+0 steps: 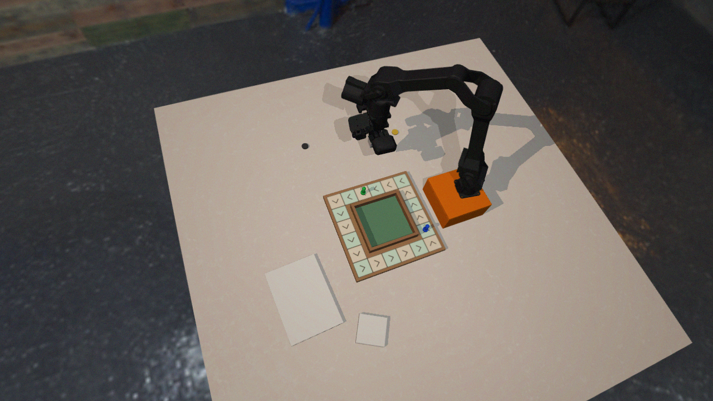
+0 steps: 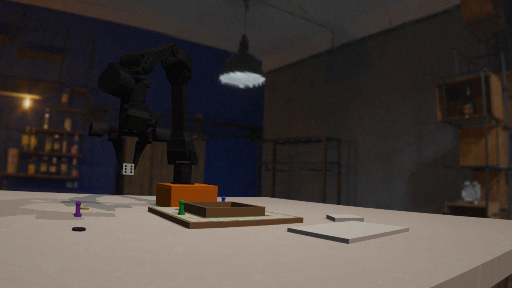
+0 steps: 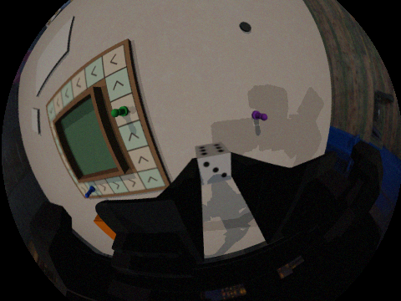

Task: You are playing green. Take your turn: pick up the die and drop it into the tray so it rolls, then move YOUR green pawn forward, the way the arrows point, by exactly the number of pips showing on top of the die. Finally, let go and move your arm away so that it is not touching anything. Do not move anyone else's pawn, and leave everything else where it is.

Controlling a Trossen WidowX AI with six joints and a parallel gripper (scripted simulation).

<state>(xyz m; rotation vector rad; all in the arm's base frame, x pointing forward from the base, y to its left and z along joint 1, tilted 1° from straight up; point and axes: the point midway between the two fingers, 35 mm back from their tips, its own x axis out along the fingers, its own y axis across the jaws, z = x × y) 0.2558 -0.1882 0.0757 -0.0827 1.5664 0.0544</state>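
Right now the green pawn is 5 cm ahead of my gripper tip, 12 cm to the left of it and 8 cm below it. The rest, counted from my gripper tip: black disc 20 cm ahead, 9 cm to the right, 10 cm below; purple pawn 3 cm ahead, 11 cm to the right, 9 cm below; white die right at my gripper tip.
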